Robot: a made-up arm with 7 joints. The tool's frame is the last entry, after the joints. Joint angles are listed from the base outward. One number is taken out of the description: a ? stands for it. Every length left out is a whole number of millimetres.
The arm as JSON. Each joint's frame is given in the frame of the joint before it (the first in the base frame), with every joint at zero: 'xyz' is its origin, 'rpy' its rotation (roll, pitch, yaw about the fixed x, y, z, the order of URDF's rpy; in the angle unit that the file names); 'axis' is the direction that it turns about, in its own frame. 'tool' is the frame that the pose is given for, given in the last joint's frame.
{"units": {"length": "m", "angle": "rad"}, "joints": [
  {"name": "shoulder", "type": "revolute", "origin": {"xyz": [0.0, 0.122, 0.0], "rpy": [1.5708, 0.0, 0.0]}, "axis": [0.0, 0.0, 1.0]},
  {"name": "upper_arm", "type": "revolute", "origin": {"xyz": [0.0, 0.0, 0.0], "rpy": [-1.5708, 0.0, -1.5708]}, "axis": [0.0, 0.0, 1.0]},
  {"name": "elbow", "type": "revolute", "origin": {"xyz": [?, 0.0, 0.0], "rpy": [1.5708, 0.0, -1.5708]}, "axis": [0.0, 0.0, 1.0]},
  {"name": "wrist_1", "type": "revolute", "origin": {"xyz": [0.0, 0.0, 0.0], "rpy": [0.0, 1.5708, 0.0]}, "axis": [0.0, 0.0, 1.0]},
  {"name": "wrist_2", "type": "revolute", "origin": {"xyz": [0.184, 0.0, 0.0], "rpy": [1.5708, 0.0, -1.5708]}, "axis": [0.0, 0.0, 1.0]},
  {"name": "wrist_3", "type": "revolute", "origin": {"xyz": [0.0, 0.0, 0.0], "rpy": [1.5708, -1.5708, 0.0]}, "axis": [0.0, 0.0, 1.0]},
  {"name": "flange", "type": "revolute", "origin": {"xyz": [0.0, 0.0, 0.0], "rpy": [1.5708, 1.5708, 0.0]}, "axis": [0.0, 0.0, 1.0]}
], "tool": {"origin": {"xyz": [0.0, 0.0, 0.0], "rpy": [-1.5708, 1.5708, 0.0]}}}
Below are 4 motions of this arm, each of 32 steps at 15 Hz.
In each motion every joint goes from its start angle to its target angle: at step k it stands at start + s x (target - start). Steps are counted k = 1, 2, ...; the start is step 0. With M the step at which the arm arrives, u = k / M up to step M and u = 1 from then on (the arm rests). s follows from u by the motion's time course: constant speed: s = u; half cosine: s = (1 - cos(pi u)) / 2; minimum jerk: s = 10 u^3 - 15 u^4 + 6 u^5.
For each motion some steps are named. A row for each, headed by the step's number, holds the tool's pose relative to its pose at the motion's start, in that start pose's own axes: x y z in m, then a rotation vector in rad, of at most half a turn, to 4 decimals.
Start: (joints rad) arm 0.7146 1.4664 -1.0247 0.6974 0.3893 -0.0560 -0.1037
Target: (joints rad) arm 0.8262 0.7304 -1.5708 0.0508 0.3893 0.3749 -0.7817
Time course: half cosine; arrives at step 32
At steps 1, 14, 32:
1: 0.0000 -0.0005 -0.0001 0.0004 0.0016 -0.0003
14: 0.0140 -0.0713 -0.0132 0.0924 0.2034 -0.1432
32: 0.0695 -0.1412 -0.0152 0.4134 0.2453 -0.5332

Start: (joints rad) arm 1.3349 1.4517 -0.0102 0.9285 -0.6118 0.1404 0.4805
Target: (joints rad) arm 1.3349 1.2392 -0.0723 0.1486 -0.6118 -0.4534 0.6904
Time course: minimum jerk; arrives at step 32
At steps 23, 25, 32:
23: -0.0566 -0.1203 -0.0224 -0.6977 -0.1181 0.0666
25: -0.0599 -0.1300 -0.0205 -0.7497 -0.1309 0.0762
32: -0.0635 -0.1407 -0.0178 -0.8071 -0.1457 0.0876

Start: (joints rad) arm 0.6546 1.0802 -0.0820 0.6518 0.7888 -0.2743 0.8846
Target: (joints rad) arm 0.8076 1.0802 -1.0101 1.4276 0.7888 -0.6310 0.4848
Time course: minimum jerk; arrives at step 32
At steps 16, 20, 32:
16: 0.0120 -0.0716 -0.0608 -0.3687 -0.1288 -0.2371
20: 0.0099 -0.1144 -0.0728 -0.5439 -0.2173 -0.2569
32: 0.0045 -0.1690 -0.0712 -0.7504 -0.3298 -0.1991

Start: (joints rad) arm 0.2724 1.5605 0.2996 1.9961 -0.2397 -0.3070 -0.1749
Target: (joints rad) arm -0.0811 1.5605 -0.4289 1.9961 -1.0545 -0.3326 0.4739
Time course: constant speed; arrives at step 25
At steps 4, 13, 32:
4: 0.0081 -0.0274 0.0047 -0.2652 -0.0519 -0.0039
13: 0.0371 -0.0807 0.0277 -0.8313 -0.2395 -0.0302
32: 0.0917 -0.1231 0.0790 -1.4674 -0.6393 -0.1395

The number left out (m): 0.174
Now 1 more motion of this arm.
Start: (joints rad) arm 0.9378 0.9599 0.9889 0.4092 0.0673 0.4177 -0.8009
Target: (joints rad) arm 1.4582 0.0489 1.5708 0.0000 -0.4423 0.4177 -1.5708
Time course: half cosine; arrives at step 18
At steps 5, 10, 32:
5: -0.0500 -0.0312 0.0200 0.0361 0.1860 -0.0840
10: -0.1462 -0.0887 0.1285 0.0073 0.4682 -0.4057
32: -0.1978 -0.0899 0.2959 -0.1701 0.4907 -0.7885

